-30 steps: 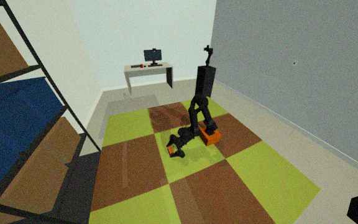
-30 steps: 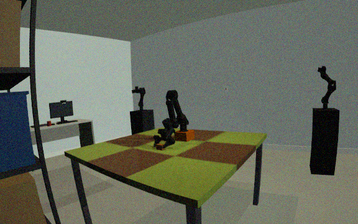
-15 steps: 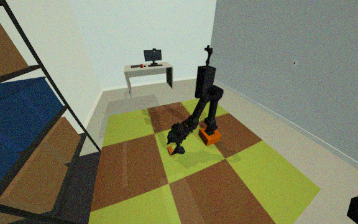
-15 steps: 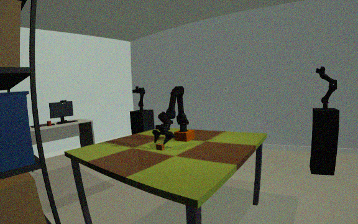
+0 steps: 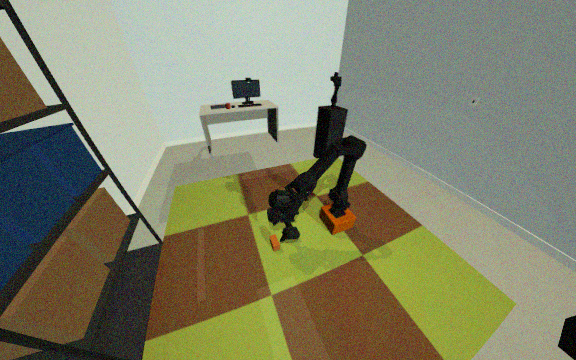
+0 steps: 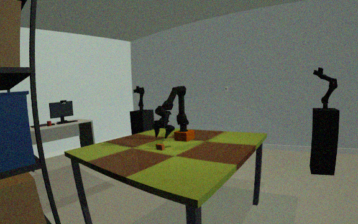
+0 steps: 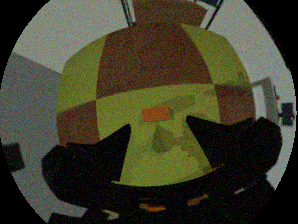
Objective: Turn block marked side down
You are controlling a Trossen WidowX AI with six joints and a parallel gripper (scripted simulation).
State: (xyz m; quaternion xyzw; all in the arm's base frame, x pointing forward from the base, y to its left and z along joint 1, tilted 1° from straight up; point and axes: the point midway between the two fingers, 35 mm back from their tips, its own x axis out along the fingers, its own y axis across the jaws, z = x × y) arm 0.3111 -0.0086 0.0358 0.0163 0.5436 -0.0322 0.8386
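The orange block lies 70 mm below my gripper tip and 10 mm ahead of it.
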